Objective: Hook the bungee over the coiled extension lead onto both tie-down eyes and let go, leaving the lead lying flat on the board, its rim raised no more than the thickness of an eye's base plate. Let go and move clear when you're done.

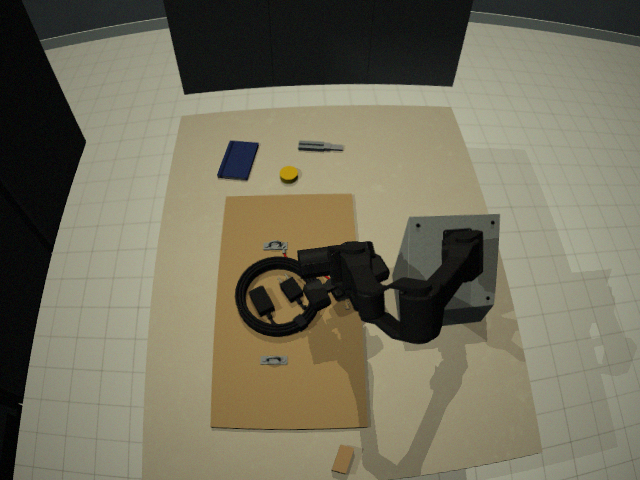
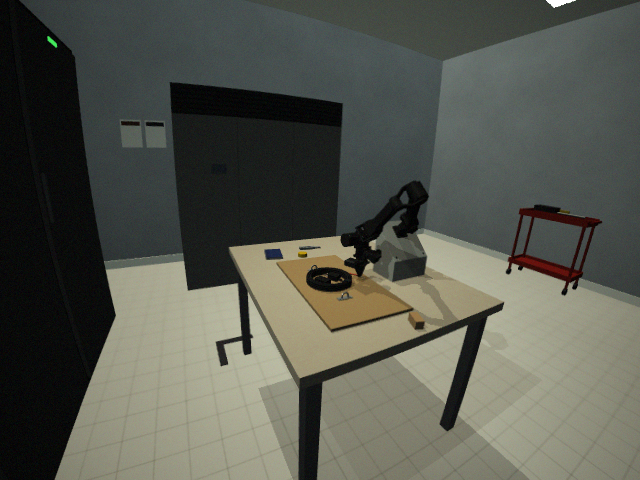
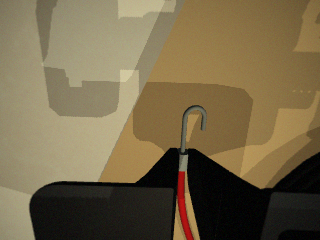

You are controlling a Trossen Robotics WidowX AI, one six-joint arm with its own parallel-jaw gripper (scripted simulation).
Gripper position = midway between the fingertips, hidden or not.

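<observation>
My gripper point(image 1: 344, 298) is visible, and image 3 shows my gripper point(image 3: 181, 155) too.
</observation>
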